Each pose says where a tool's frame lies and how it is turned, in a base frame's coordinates. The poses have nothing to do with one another.
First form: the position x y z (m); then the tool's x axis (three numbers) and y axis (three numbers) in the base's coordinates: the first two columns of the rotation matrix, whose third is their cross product.
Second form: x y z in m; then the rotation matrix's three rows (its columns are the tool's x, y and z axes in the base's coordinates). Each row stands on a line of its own. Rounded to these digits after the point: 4 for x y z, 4 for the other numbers.
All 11 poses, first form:
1: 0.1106 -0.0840 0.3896 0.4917 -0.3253 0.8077 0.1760 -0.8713 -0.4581
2: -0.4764 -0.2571 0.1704 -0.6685 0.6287 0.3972 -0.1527 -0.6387 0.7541
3: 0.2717 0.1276 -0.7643 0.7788 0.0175 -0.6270 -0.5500 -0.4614 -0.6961
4: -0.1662 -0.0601 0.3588 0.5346 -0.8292 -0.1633 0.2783 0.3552 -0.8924
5: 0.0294 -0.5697 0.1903 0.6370 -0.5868 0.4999 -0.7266 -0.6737 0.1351
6: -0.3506 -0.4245 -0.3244 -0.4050 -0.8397 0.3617 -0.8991 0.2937 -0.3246
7: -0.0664 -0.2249 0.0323 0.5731 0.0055 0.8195 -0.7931 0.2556 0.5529
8: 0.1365 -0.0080 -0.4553 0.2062 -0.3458 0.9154 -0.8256 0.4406 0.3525
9: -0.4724 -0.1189 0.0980 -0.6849 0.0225 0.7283 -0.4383 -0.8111 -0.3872
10: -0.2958 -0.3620 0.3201 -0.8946 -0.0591 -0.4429 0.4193 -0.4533 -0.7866
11: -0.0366 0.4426 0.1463 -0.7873 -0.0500 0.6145 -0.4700 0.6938 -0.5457
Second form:
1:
0.1106 -0.0840 0.3896
0.4917 0.1760 0.8528
-0.3253 -0.8713 0.3674
0.8077 -0.4581 -0.3712

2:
-0.4764 -0.2571 0.1704
-0.6685 -0.1527 0.7278
0.6287 -0.6387 0.4435
0.3972 0.7541 0.5230

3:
0.2717 0.1276 -0.7643
0.7788 -0.5500 -0.3015
0.0175 -0.4614 0.8870
-0.6270 -0.6961 -0.3497

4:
-0.1662 -0.0601 0.3588
0.5346 0.2783 0.7980
-0.8292 0.3552 0.4316
-0.1633 -0.8924 0.4207

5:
0.0294 -0.5697 0.1903
0.6370 -0.7266 0.2575
-0.5868 -0.6737 -0.4493
0.4999 0.1351 -0.8555

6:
-0.3506 -0.4245 -0.3244
-0.4050 -0.8991 0.1663
-0.8397 0.2937 -0.4567
0.3617 -0.3246 -0.8739

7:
-0.0664 -0.2249 0.0323
0.5731 -0.7931 -0.2064
0.0055 0.2556 -0.9668
0.8195 0.5529 0.1508

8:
0.1365 -0.0080 -0.4553
0.2062 -0.8256 -0.5252
-0.3458 0.4406 -0.8284
0.9154 0.3525 -0.1946

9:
-0.4724 -0.1189 0.0980
-0.6849 -0.4383 0.5820
0.0225 -0.8111 -0.5844
0.7283 -0.3872 0.5654

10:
-0.2958 -0.3620 0.3201
-0.8946 0.4193 -0.1543
-0.0591 -0.4533 -0.8894
-0.4429 -0.7866 0.4303

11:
-0.0366 0.4426 0.1463
-0.7873 -0.4700 -0.3991
-0.0500 0.6938 -0.7184
0.6145 -0.5457 -0.5697

